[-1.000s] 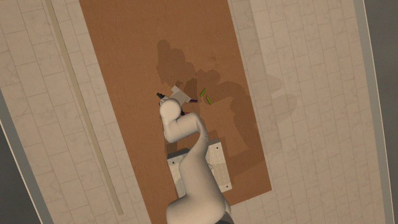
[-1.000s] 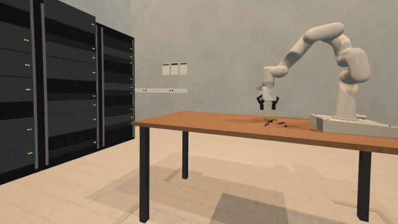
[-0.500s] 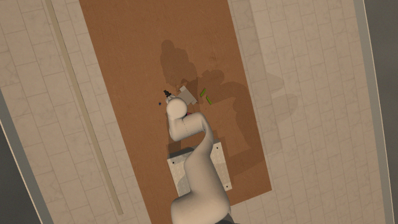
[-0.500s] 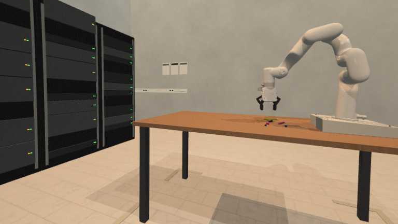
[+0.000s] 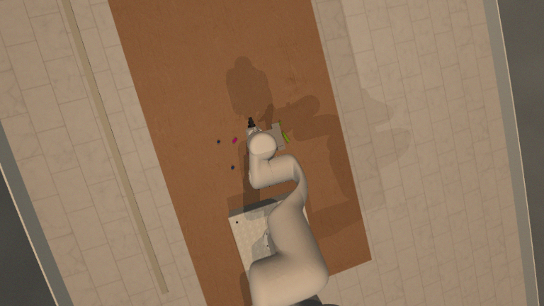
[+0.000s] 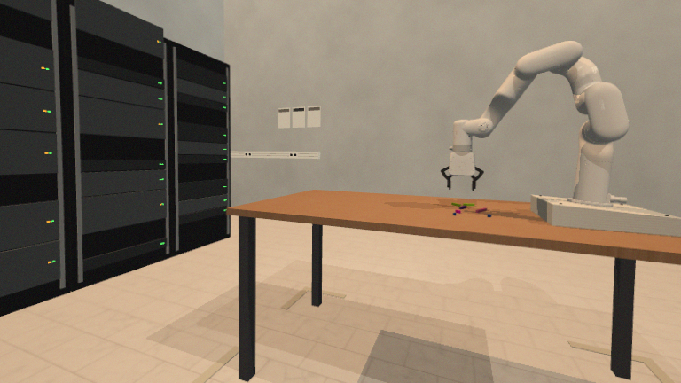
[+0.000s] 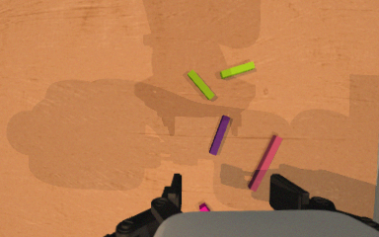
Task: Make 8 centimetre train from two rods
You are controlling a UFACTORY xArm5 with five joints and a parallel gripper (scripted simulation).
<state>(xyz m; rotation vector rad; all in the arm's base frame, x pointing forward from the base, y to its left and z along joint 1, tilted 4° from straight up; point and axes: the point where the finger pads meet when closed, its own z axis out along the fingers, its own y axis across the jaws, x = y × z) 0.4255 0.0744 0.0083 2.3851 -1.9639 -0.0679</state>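
My gripper is now 4 cm to the left of the purple rod and 9 cm above it. The rest, counted from my hand: blue rod (1 cm behind, 15 cm to the left, 9 cm below); pink rod (8 cm behind, 1 cm to the right, 9 cm below); magenta rod (1 cm behind, 8 cm to the left, 9 cm below).
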